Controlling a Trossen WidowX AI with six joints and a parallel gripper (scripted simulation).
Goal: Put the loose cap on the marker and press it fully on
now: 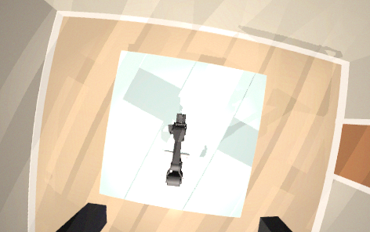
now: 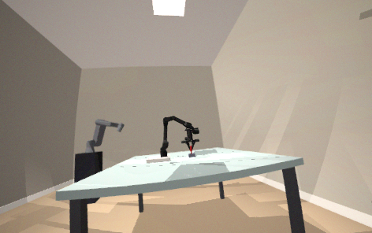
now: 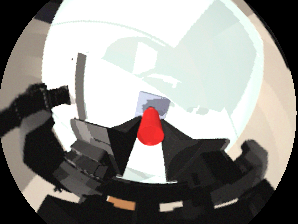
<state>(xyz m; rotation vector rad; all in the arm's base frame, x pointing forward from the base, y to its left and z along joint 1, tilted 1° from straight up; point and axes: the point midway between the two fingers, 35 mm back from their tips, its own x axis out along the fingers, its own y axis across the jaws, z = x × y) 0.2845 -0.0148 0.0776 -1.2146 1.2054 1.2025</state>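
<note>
My gripper tip is right at the red marker. From my gripper tip the other things lie so: red cap (10 mm above); then holder block (60 mm below).
</note>
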